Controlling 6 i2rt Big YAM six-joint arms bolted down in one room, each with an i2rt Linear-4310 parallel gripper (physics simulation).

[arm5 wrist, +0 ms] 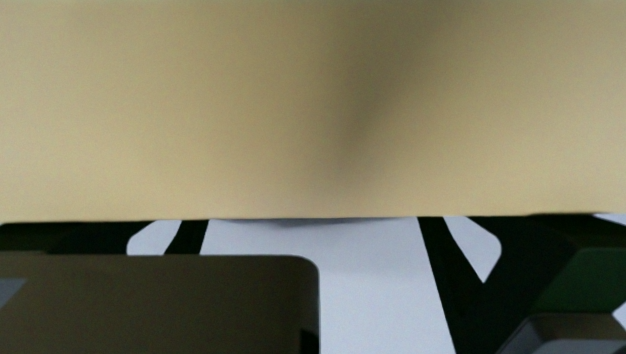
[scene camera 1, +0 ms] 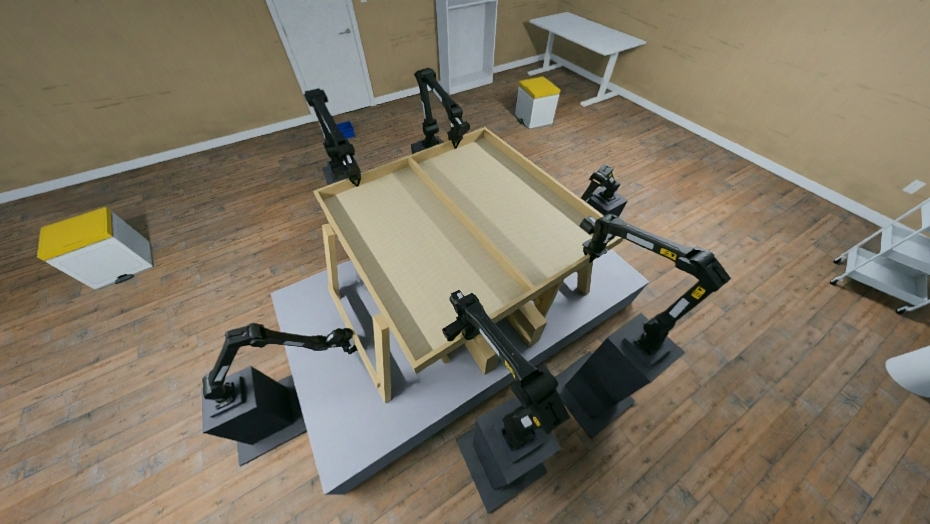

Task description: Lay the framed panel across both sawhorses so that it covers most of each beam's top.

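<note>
The framed panel (scene camera 1: 449, 214) lies roughly level over both sawhorses; their beam tops are hidden beneath it. The left sawhorse (scene camera 1: 383, 364) shows its legs and lower rail just beyond the panel's left edge; part of the right sawhorse (scene camera 1: 584, 278) shows under the right end. Arm5's gripper (arm5 wrist: 312, 235) is open; pale wood fills the wrist view's upper part and hides its fingertips. Grippers stand at the panel's far rim (scene camera 1: 355, 180) (scene camera 1: 456, 143), near its front rim (scene camera 1: 455, 324) and right corner (scene camera 1: 590, 248), and beside the left sawhorse (scene camera 1: 351, 344); finger states are unclear.
Wooden blocks (scene camera 1: 481, 355) (scene camera 1: 529, 323) stick out below the panel's front rim on the grey platform (scene camera 1: 325, 429). Another arm (scene camera 1: 604, 185) stands behind the right edge. Black pedestals (scene camera 1: 514, 455) (scene camera 1: 250, 403) stand around the platform. Yellow-topped bins (scene camera 1: 97, 257) (scene camera 1: 538, 104) stand farther off.
</note>
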